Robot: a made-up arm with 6 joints.
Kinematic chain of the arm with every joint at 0, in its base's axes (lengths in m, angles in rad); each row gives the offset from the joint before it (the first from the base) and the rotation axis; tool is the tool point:
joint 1: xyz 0 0 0.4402 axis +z
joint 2: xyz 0 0 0 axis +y
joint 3: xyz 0 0 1.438 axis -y
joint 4: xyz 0 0 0 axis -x
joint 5: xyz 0.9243 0 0 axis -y
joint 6: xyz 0 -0.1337 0 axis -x
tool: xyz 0 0 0
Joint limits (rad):
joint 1: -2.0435..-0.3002
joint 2: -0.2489..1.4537
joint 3: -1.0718..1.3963
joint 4: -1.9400..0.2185
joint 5: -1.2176..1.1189
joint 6: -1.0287..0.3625
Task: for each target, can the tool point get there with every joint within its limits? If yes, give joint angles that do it. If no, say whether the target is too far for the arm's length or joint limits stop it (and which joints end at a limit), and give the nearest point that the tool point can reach.
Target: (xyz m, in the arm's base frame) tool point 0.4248 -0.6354 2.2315
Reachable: yes | joints -0.8147 -0.0696 0.3718 -0.3207 -0.2082 0.0988
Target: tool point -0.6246 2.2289 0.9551
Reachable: no: joint limits stop it (at a limit: joint 1, joint 2, joint 3, joint 4) | nearest point 0.1891 -0.0080 1.0715 | short by 2.383 m
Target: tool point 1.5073 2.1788 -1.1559
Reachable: no: too far | nearest point 1.0778 -0.2831 -0.2697 | short by 2.652 m
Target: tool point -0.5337 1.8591 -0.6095
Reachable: no: joint limits stop it (at a limit: joint 1, joint 2, joint 3, joint 4) | nearest point 0.5891 -0.1319 0.1759 | short by 2.417 m
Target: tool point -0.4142 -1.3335 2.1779
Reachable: yes | joints -1.8829 0.3989 0.9993 -1.6853 0.7362 0.0628
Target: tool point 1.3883 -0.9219 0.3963
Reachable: yes | joints -0.5086 1.0083 -0.0233 -0.2600 0.2063 0.1336
